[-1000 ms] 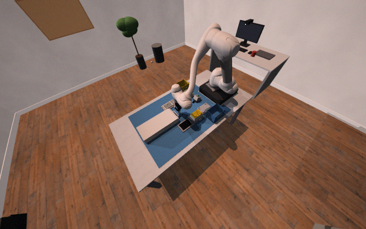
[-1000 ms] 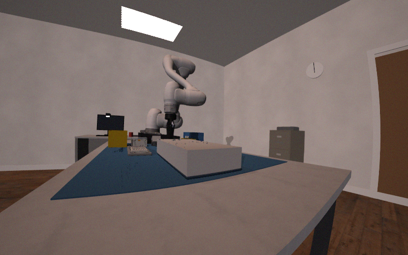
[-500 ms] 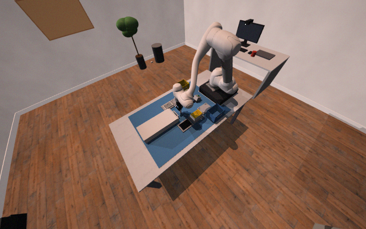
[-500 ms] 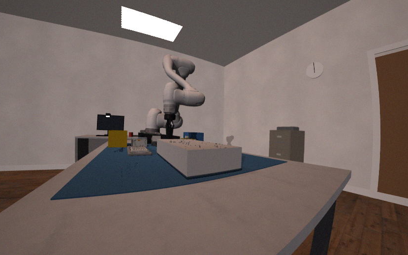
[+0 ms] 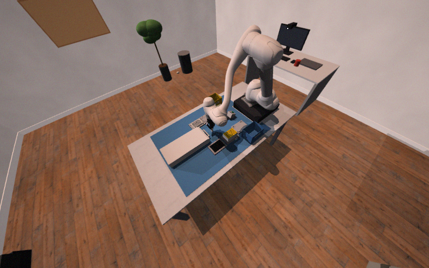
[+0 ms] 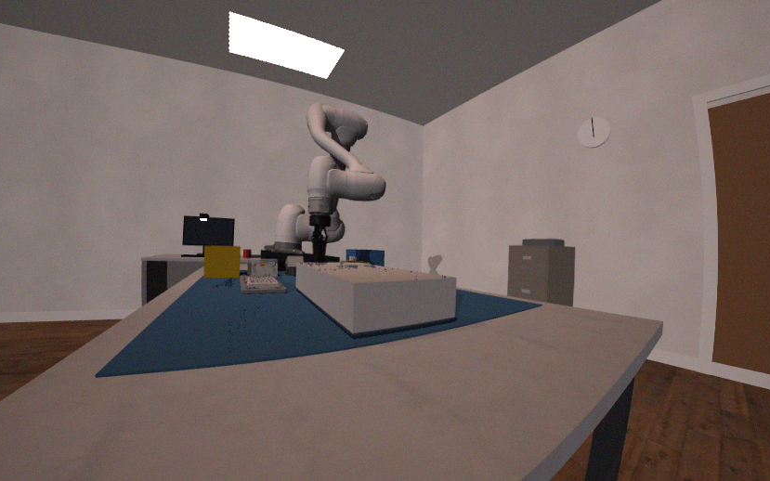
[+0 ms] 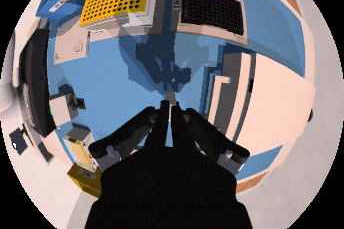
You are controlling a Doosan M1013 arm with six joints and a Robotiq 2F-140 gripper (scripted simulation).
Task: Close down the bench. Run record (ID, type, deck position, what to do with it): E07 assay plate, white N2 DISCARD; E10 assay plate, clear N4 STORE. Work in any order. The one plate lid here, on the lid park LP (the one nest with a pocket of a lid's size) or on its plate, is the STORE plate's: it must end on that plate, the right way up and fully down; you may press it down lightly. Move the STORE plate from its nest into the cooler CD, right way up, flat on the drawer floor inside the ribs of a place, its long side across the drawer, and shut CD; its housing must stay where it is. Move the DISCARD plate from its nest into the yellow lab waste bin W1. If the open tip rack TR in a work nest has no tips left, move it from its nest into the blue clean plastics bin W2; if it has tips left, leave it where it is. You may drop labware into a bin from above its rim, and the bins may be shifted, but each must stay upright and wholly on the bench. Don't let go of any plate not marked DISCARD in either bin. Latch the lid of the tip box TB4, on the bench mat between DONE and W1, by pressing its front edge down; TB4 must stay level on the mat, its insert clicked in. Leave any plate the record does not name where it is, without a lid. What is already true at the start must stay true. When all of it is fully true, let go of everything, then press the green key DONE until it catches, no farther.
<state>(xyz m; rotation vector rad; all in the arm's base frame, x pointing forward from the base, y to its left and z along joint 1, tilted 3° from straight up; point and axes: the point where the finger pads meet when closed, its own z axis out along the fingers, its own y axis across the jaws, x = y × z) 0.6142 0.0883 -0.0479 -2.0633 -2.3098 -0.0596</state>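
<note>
Right now the white gridded plate is 10 cm ahead of my hand, 19 cm to the right of it and 2 cm below it. The rest, counted from my hand: yellow-topped tip rack (13 cm behind, 16 cm to the left, 1 cm above); then label N2 (2 cm ahead, 20 cm to the right, 3 cm below); then black plate (5 cm ahead, 20 cm to the left, 2 cm below).
</note>
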